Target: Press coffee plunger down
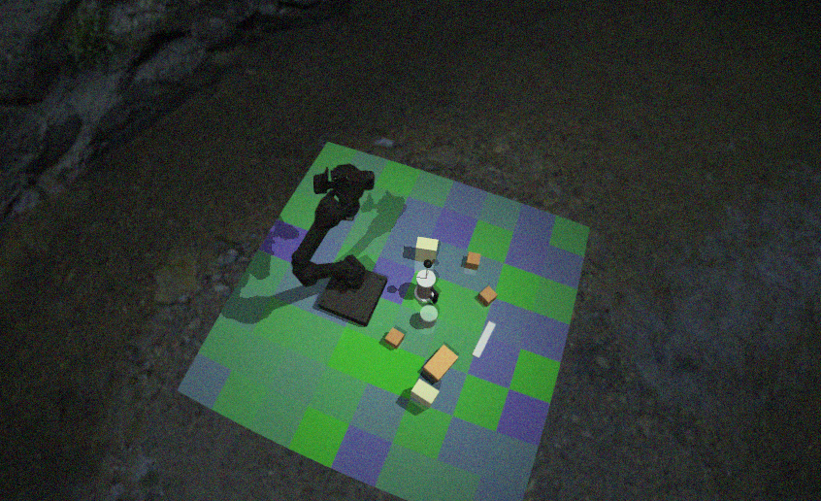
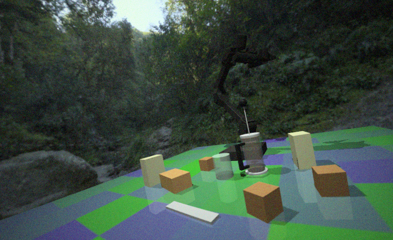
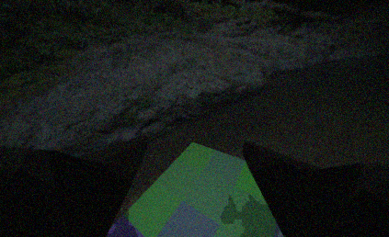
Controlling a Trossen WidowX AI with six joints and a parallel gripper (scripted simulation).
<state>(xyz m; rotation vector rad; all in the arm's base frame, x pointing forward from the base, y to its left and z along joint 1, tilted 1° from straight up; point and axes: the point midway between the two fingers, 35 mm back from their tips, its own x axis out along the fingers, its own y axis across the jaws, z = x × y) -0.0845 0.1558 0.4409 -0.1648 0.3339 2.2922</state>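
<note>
My gripper tip is 380 mm short of the coffee press, 70 mm to the left of it and 350 mm above it. Round my gripper tip: flat white bar 650 mm ahead, 130 mm to the right, 470 mm below.
</note>
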